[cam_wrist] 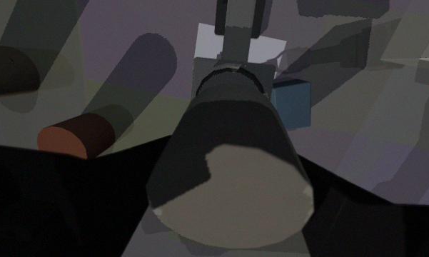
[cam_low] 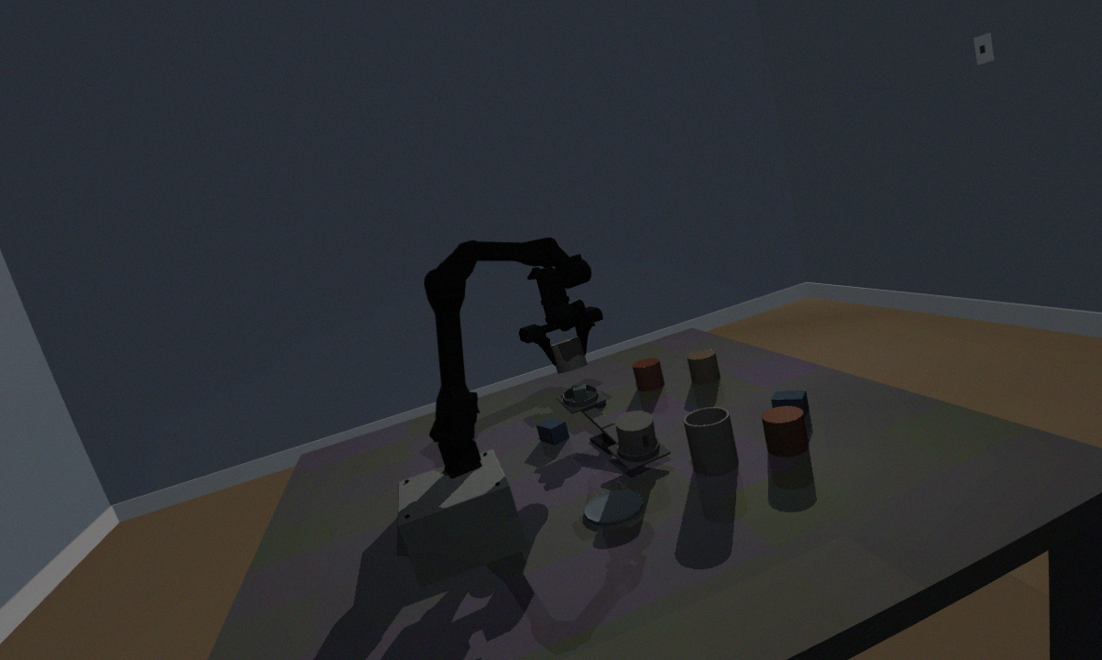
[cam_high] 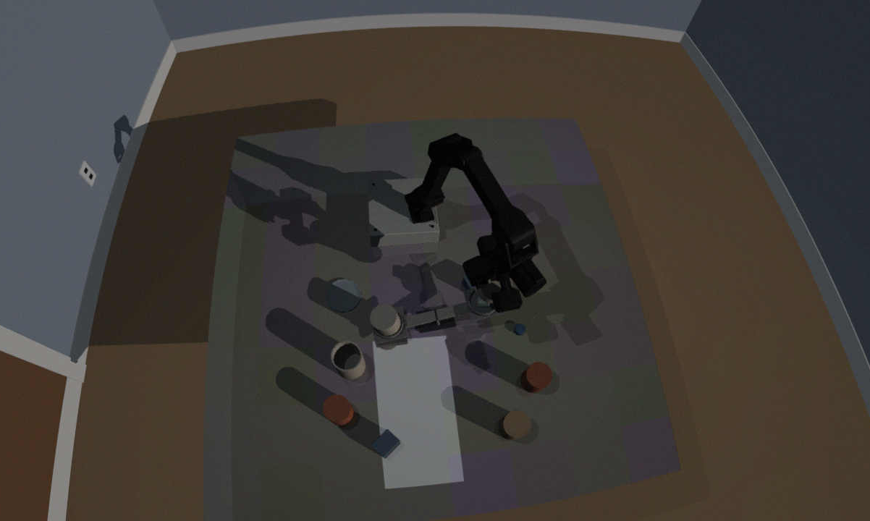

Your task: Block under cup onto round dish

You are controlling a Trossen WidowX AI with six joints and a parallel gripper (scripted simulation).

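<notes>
The small balance lies 140 mm to the right of my gripper tip, 130 mm below it and 10 mm behind it. Also, from my gripper tip: cup: 20 mm to the left, 10 mm above; then small blue piece: 160 mm below, 80 mm to the left, 80 mm ahead; then round blue-grey dish: 370 mm to the right, 160 mm below, 140 mm behind.
</notes>
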